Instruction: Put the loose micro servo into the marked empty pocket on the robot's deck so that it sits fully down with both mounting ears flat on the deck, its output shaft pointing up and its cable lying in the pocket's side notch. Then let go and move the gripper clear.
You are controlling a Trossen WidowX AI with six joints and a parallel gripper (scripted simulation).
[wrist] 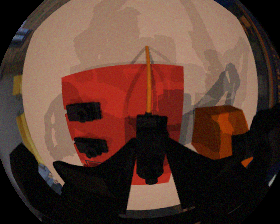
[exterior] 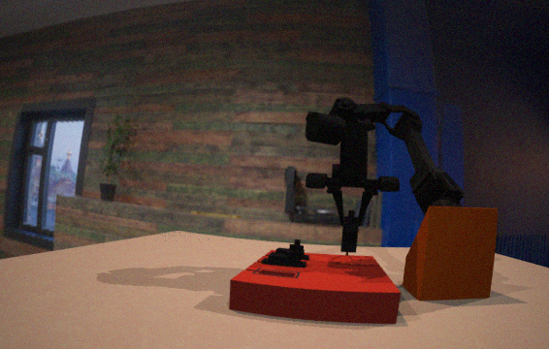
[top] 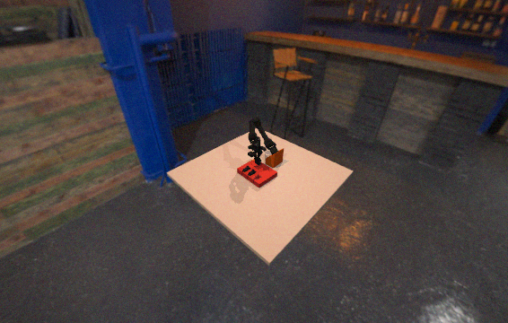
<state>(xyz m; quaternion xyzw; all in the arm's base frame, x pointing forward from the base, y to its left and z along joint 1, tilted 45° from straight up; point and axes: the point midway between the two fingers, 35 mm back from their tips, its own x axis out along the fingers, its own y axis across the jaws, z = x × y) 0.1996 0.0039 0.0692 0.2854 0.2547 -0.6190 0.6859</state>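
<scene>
The red deck is 10 cm below my gripper tip, 6 cm to the left of it and 1 cm ahead of it.
</scene>
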